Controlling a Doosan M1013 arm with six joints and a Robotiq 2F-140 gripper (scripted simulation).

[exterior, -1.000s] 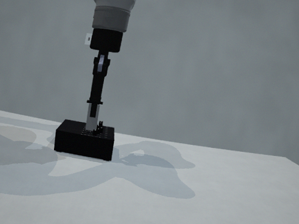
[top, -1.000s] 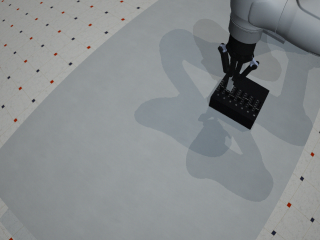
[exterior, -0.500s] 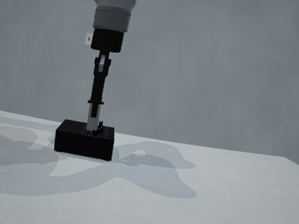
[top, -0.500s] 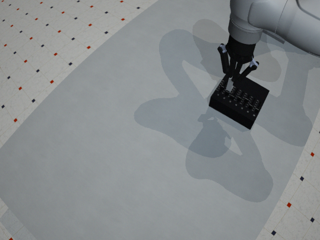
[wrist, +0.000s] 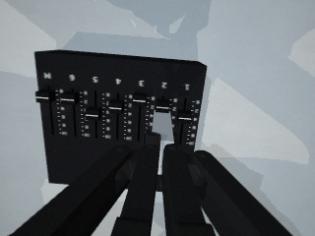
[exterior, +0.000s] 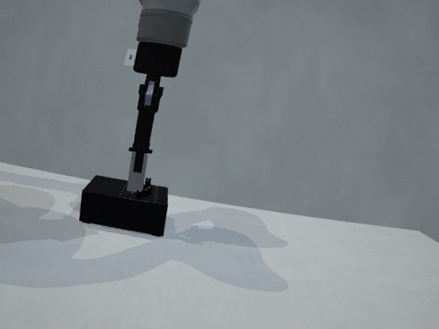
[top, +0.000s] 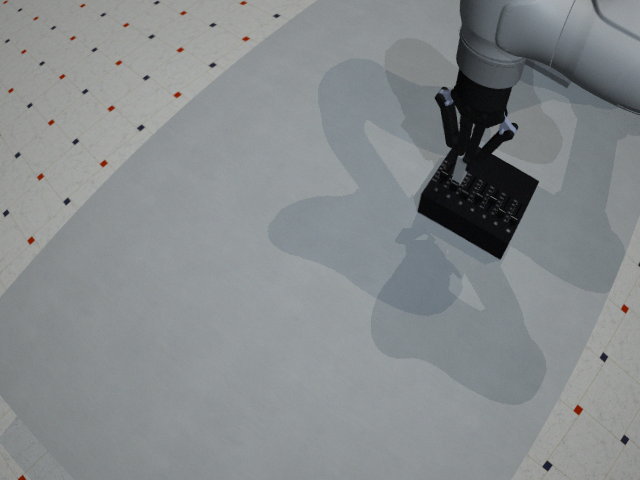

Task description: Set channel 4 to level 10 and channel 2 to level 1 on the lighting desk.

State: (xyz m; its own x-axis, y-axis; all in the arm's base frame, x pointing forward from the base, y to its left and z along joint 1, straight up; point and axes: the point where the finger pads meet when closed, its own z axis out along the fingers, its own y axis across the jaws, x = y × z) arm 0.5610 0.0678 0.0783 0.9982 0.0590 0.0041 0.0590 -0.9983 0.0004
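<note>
My gripper is now 2 cm short of the channel 2 fader cap and 3 cm above it. The rest, counted from my hand: channel 5 fader cap (7 cm to the left, 3 cm below); channel 4 fader cap (1 cm ahead, 4 cm to the left, 3 cm below); channel 1 fader cap (1 cm ahead, 2 cm to the right, 3 cm below).
</note>
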